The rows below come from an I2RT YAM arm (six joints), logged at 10 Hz.
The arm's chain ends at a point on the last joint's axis. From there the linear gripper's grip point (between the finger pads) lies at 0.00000 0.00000 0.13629 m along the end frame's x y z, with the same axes.
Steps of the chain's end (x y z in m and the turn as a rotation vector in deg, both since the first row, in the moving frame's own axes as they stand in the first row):
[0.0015 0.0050 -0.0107 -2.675 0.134 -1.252]
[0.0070 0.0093 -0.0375 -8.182 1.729 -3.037]
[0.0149 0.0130 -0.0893 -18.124 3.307 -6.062]
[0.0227 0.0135 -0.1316 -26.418 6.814 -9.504]
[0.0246 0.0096 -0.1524 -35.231 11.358 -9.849]
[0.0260 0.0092 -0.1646 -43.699 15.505 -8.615]
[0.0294 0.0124 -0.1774 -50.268 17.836 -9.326]
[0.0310 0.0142 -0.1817 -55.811 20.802 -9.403]
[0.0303 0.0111 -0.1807 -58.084 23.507 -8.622]
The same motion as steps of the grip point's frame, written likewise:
[0.0019 0.0114 -0.0108 -2.675 0.134 -1.252]
[0.0116 0.0286 -0.0389 -8.182 1.729 -3.037]
[0.0249 0.0549 -0.0963 -18.124 3.307 -6.062]
[0.0433 0.0724 -0.1467 -26.418 6.814 -9.504]
[0.0566 0.0851 -0.1798 -35.231 11.358 -9.849]
[0.0662 0.0992 -0.2068 -43.699 15.505 -8.615]
[0.0748 0.1117 -0.2322 -50.268 17.836 -9.326]
[0.0818 0.1201 -0.2488 -55.811 20.802 -9.403]
[0.0849 0.1191 -0.2543 -58.084 23.507 -8.622]

